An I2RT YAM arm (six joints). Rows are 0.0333 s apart.
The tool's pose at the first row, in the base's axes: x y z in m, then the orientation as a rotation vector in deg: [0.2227 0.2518 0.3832 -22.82 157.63 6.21]
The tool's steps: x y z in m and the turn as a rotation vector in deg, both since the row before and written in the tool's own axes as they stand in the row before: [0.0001 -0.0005 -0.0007 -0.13 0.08 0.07]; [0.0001 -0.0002 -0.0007 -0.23 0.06 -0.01]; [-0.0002 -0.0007 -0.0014 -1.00 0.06 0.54]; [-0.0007 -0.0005 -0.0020 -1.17 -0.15 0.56]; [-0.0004 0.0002 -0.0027 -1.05 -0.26 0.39]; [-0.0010 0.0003 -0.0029 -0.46 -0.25 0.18]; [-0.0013 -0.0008 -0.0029 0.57 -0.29 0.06]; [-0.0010 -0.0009 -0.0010 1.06 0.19 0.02]
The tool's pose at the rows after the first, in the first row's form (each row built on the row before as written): [0.2225 0.2512 0.3838 -22.77 157.73 6.39]; [0.2222 0.2509 0.3844 -22.85 157.80 6.70]; [0.2221 0.2501 0.3858 -22.38 158.02 8.21]; [0.2222 0.2495 0.3879 -21.89 158.03 9.99]; [0.2216 0.2493 0.3906 -21.58 157.88 11.58]; [0.2215 0.2493 0.3937 -21.40 157.68 12.30]; [0.2220 0.2483 0.3968 -21.11 157.41 11.57]; [0.2228 0.2475 0.3980 -20.84 157.60 10.09]
